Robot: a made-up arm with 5 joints.
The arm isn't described. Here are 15 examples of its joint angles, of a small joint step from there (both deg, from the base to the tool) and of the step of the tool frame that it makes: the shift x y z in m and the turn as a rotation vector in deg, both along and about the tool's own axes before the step.
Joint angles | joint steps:
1: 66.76 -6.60 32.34 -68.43 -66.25 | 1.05 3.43 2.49 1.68 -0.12
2: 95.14 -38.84 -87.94 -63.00 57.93 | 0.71 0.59 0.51 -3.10 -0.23
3: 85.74 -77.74 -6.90 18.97 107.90 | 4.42 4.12 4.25 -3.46 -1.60
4: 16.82 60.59 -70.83 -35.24 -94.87 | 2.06 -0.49 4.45 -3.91 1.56
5: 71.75 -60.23 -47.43 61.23 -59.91 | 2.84 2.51 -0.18 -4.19 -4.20
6: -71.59 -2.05 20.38 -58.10 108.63 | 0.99 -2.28 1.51 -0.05 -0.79
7: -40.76 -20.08 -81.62 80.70 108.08 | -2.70 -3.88 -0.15 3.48 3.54
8: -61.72 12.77 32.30 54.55 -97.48 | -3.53 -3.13 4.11 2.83 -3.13
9: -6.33 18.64 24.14 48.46 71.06 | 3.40 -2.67 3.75 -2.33 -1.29
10: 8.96 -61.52 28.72 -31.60 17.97 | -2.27 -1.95 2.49 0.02 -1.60
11: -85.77 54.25 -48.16 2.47 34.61 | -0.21 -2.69 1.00 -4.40 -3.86
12: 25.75 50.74 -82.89 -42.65 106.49 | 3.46 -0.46 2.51 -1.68 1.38
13: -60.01 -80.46 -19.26 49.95 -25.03 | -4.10 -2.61 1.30 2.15 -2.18
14: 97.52 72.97 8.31 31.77 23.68 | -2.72 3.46 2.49 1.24 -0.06
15: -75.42 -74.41 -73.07 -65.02 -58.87 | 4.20 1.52 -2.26 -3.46 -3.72
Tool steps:
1: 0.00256 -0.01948 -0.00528 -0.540 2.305 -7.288
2: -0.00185 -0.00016 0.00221 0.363 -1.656 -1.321
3: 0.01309 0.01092 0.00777 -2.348 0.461 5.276
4: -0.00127 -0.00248 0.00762 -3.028 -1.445 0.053
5: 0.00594 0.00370 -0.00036 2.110 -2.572 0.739
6: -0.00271 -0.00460 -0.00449 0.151 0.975 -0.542
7: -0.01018 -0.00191 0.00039 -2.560 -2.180 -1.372
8: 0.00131 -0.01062 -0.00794 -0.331 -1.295 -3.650
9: -0.00182 0.00191 -0.01003 4.690 -0.453 -1.165
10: -0.00339 0.00057 0.00020 3.642 0.242 1.112
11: -0.00448 -0.00694 0.01350 3.836 -5.240 -3.113
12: -0.00079 0.00263 -0.01143 -4.716 0.768 0.625
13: -0.00552 -0.00633 0.00089 5.290 1.930 2.029
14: 0.01235 0.01048 -0.00699 -2.373 7.075 1.766
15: -0.00438 0.01034 -0.00708 6.103 0.964 5.355
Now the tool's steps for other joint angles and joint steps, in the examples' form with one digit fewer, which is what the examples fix.
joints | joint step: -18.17 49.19 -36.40 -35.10 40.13 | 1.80 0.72 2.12 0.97 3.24
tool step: -0.0013 -0.0008 -0.0135 -3.87 3.97 1.28
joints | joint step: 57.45 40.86 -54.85 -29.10 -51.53 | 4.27 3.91 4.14 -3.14 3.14
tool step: -0.0022 -0.0280 -0.0016 -5.92 0.68 -5.84
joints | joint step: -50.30 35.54 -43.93 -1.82 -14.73 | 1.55 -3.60 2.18 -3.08 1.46
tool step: -0.0061 -0.0029 0.0143 -1.79 -4.73 -0.38
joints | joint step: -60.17 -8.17 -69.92 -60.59 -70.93 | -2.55 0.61 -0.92 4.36 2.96
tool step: 0.0010 -0.0066 -0.0012 -1.21 -0.32 -4.44
